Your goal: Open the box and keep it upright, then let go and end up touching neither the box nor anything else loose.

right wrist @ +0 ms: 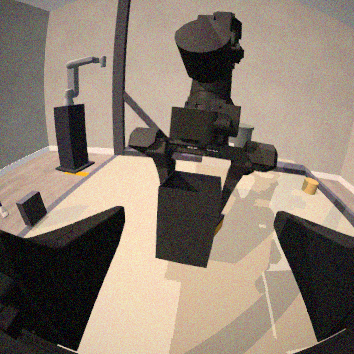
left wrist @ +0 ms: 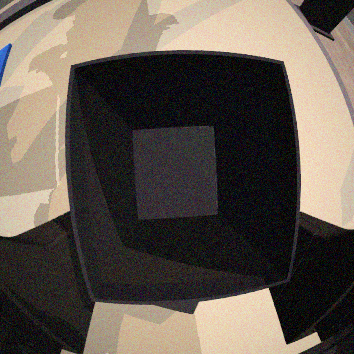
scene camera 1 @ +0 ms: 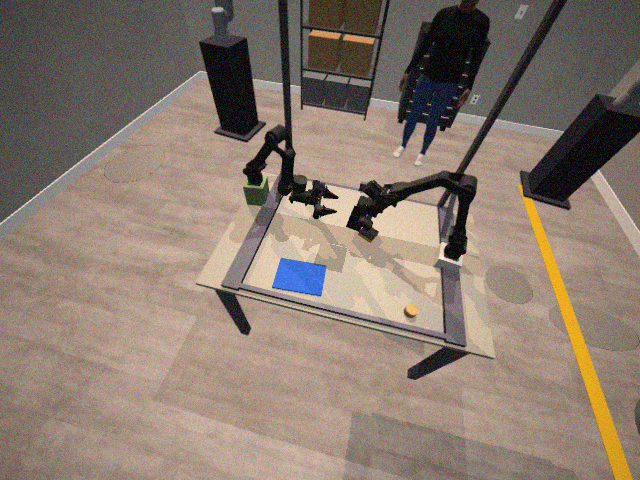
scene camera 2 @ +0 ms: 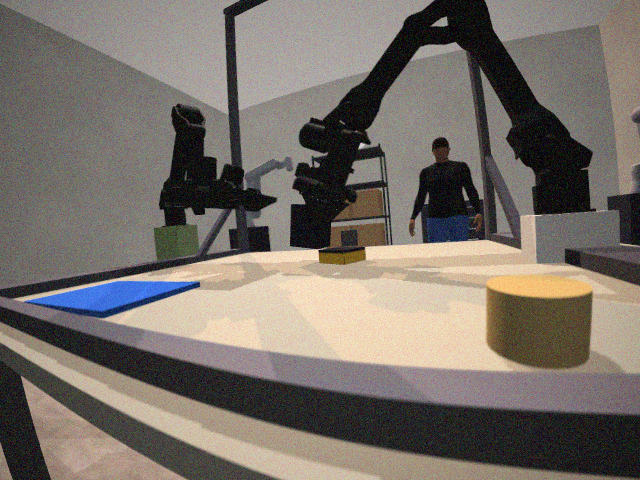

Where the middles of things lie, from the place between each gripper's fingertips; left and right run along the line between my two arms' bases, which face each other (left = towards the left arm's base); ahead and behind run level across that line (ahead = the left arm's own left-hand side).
I see the flat blue mat (scene camera 2: 101, 301) 35 cm ahead of my left hand, 15 cm to the right of it and 7 cm below it.
Right now the flat blue mat is 33 cm ahead of my right hand, 4 cm to the right of it and 15 cm below it.
